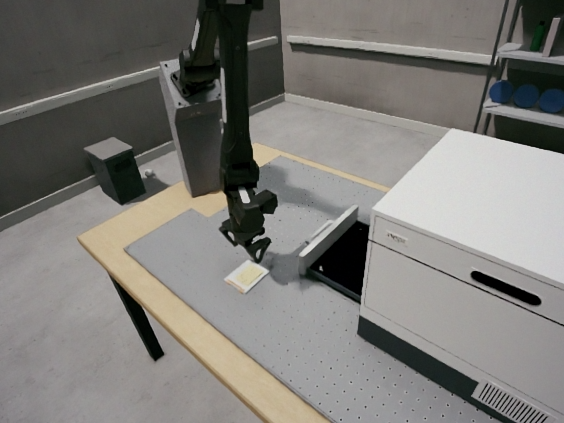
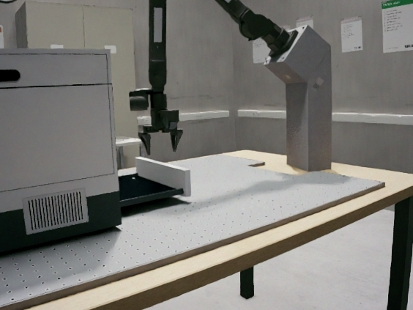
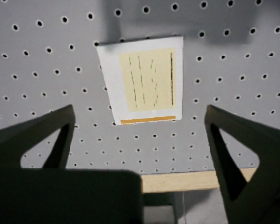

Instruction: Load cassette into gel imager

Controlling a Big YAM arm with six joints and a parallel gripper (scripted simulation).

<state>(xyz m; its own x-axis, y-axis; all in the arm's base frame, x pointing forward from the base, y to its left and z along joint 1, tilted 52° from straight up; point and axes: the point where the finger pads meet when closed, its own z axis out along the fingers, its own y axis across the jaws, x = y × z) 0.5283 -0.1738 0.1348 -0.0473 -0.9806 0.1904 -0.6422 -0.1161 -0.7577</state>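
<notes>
Now: the cassette 80 mm below my hand, 20 mm to the right of it and 10 mm ahead of it. Round my hand: drawer: 240 mm ahead, 220 mm to the left, 40 mm below.
</notes>
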